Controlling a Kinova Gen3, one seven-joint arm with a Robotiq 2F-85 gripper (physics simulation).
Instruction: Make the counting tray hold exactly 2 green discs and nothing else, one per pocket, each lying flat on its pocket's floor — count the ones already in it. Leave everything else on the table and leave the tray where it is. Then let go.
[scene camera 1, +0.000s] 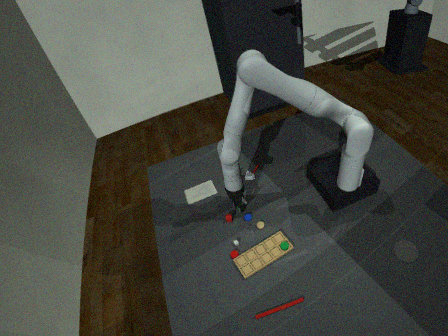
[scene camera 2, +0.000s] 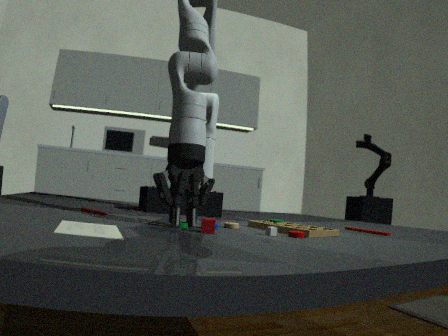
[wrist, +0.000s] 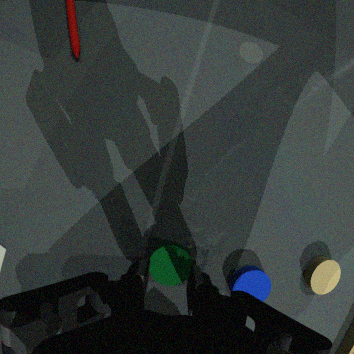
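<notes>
A green disc (wrist: 170, 265) (scene camera 2: 183, 225) lies on the table between my fingers. My gripper (wrist: 168, 273) (scene camera 2: 183, 218) (scene camera 1: 239, 211) is down at table level and shut on this disc. The wooden counting tray (scene camera 1: 239, 270) (scene camera 2: 319, 231) lies apart from it towards the table's front. It holds one other green disc (scene camera 1: 284, 245) (scene camera 2: 276, 221) in an end pocket; its other pockets look empty.
Close to the gripper are a red cube (scene camera 1: 229, 218) (scene camera 2: 208, 225), a blue disc (scene camera 1: 247, 217) (wrist: 252, 284) and a tan disc (scene camera 1: 260, 225) (wrist: 324, 276). A white cube (scene camera 1: 236, 242) and a red disc (scene camera 1: 234, 254) lie beside the tray. A red bar (scene camera 1: 279, 307) and a paper sheet (scene camera 1: 201, 191) lie farther off.
</notes>
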